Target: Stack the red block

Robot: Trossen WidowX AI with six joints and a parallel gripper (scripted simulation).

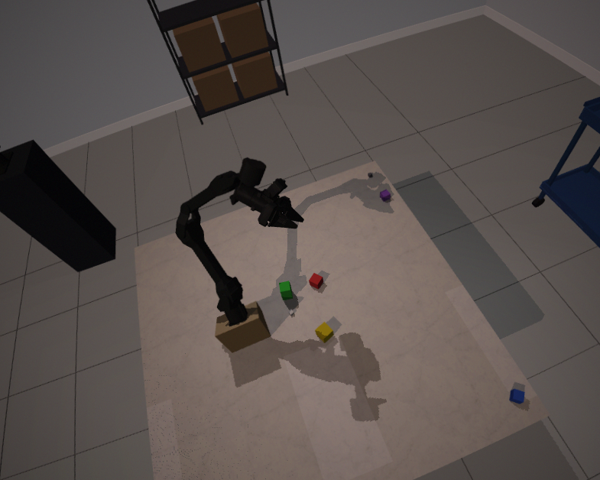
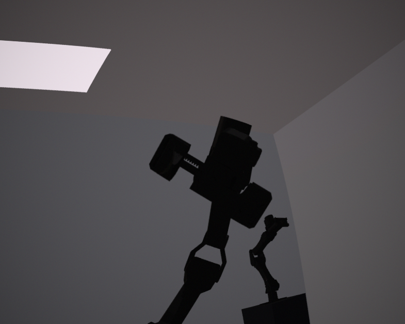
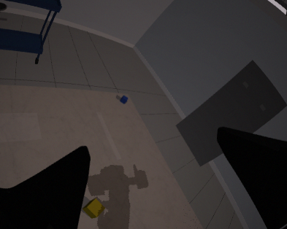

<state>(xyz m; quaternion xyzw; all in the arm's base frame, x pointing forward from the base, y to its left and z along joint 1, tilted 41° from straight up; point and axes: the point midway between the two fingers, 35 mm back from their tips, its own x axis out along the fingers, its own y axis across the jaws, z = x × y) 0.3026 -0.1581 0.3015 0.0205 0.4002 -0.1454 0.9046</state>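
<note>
The red block is 10 mm ahead of my gripper tip, 60 mm to the left of it and 470 mm below it. Also, from my gripper tip: purple block: 460 mm ahead, 370 mm to the left, 480 mm below; then tiny white piece: 120 mm behind, 30 mm to the right, 490 mm below; then yellow block: 30 mm behind, 160 mm to the right, 470 mm below.
</note>
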